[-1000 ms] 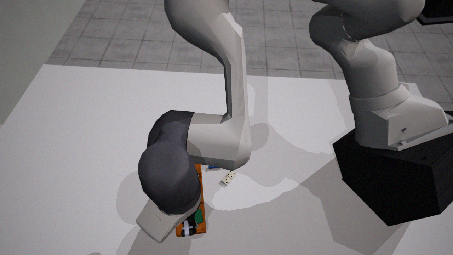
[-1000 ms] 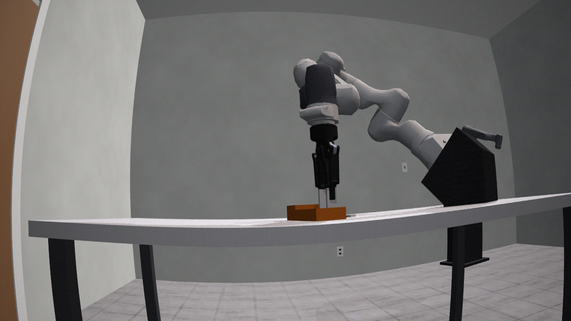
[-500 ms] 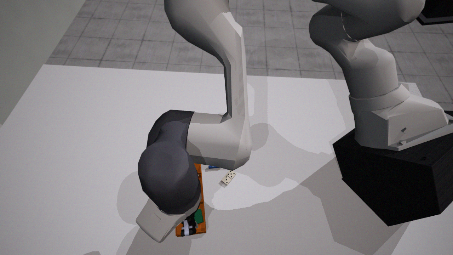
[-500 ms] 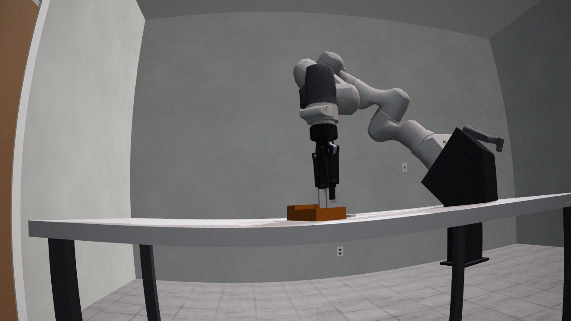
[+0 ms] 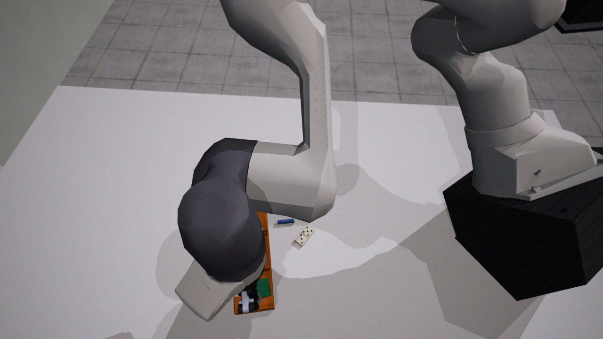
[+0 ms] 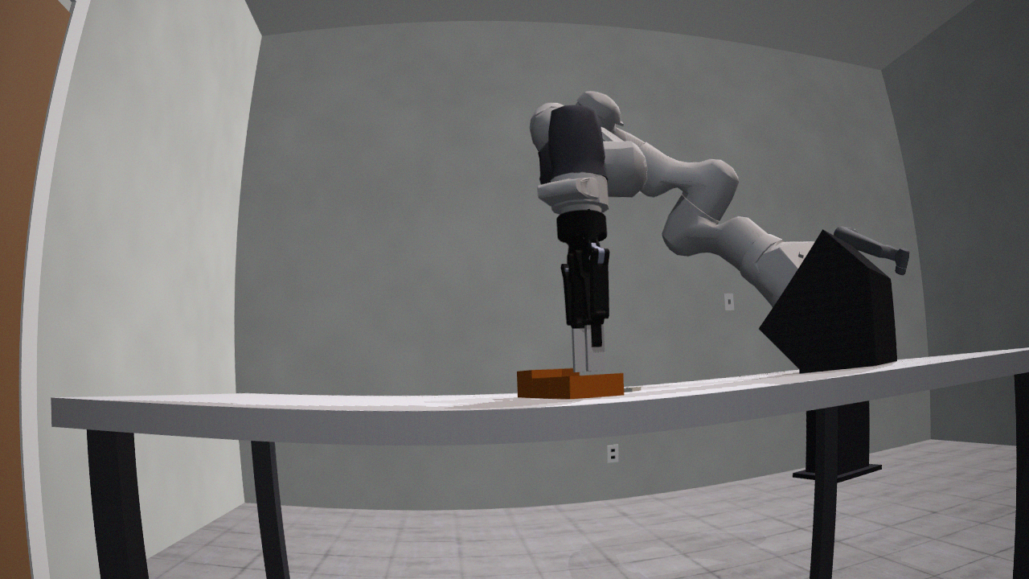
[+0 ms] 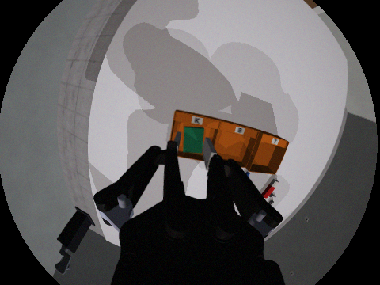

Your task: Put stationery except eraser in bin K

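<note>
Now: the green pad 60 mm below my hand. The rest, counted from my hand: white domino: 130 mm behind, 120 mm to the right, 60 mm below; then tray: 90 mm to the right, 50 mm below, 10 mm ahead; then small blue pen-like stick: 160 mm to the right, 80 mm behind, 60 mm below.
</note>
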